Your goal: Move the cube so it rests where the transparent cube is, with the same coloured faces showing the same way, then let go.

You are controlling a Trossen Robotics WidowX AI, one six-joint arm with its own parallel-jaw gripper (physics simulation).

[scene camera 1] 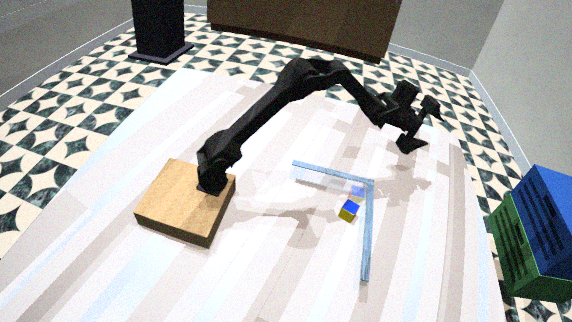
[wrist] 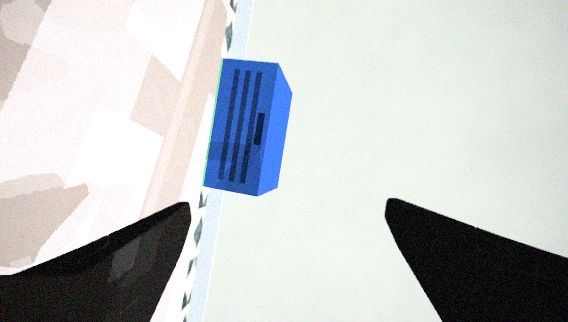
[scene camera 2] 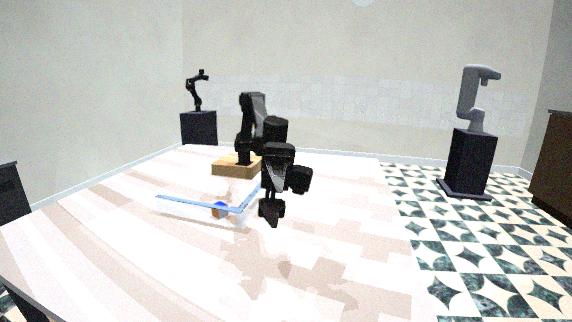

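Where they show: gripper, fingertip midpoint: (scene camera 1: 435, 132) (wrist: 289, 208) (scene camera 2: 276, 211); arm's base at its link origin: (scene camera 1: 212, 184) (scene camera 2: 244, 163).
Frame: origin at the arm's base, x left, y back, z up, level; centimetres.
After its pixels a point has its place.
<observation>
The cube (scene camera 1: 349, 209) (scene camera 2: 219, 210) sits on the table near the inner corner of a low L-shaped wall. It has a blue top, with a yellow side in scene view 1 and an orange side in scene view 2. The transparent cube (scene camera 1: 357, 192) {x 14.6, y -36.7, z -1.7 cm}, with a pale blue top, stands just beyond it in scene view 1, nearer the wall's corner; I cannot make it out clearly in scene view 2. My gripper (scene camera 1: 433, 132) {x 35.9, y -56.1, z 12.3 cm} (scene camera 2: 276, 209) {x 35.9, y -56.1, z 12.3 cm} (wrist: 289, 208) {x 35.9, y -56.1, z 12.3 cm} is open and empty, raised above the table beyond the corner, away from both cubes. Neither cube shows in the wrist view.
The L-shaped wall (scene camera 1: 368, 230) {x 1.3, y -41.0, z 0.3 cm} (scene camera 2: 187, 201) {x 0.6, y -41.3, z 0.3 cm} has a light blue top edge and clear sides. The arm's wooden base block (scene camera 1: 182, 200) {x -7.9, y 4.4, z -0.2 cm} (scene camera 2: 232, 169) {x -3.6, y -5.0, z -1.7 cm} stands on the table. A blue box (scene camera 1: 547, 220) (wrist: 245, 127) and a green box (scene camera 1: 515, 250) stand beyond the table edge.
</observation>
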